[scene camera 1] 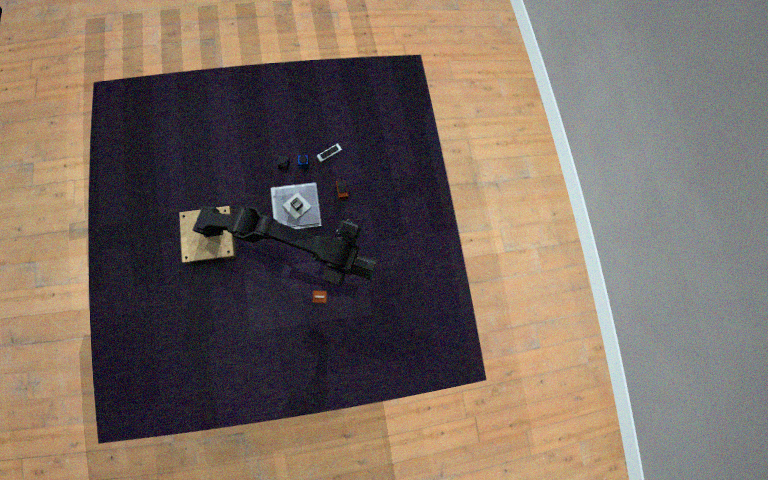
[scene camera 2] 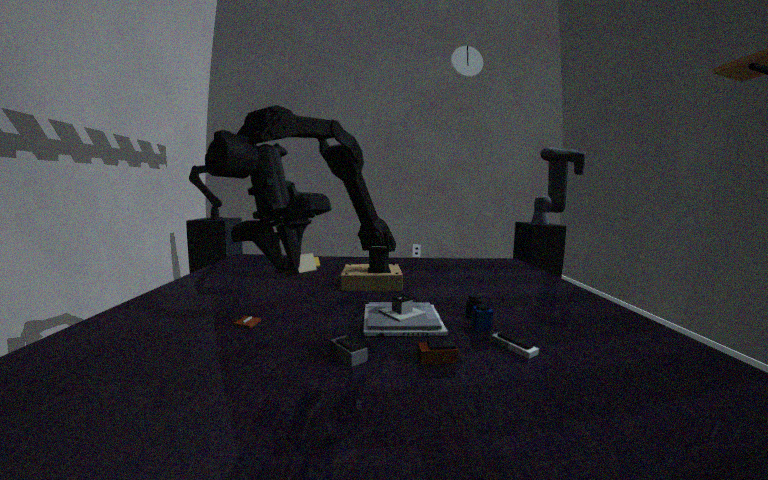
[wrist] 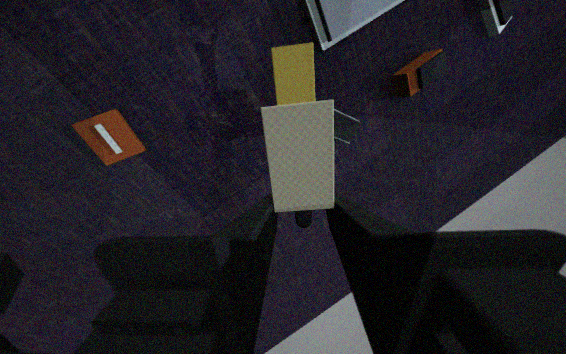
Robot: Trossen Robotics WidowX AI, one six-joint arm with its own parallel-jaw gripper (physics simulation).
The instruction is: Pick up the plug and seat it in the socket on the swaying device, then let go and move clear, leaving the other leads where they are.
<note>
My gripper (scene camera 2: 289,270) holds a plug (wrist: 299,132), clear of everything else. The table carries a grey connector block (scene camera 2: 351,351) and an orange-black connector block (wrist: 429,66). I also see a device (scene camera 2: 402,317).
My gripper also shows in the wrist view (wrist: 301,198). The device also shows in scene camera 1 (scene camera 1: 296,206) and in the wrist view (wrist: 327,29). Scene camera 1 misses the plug, which is hidden by my arm.
</note>
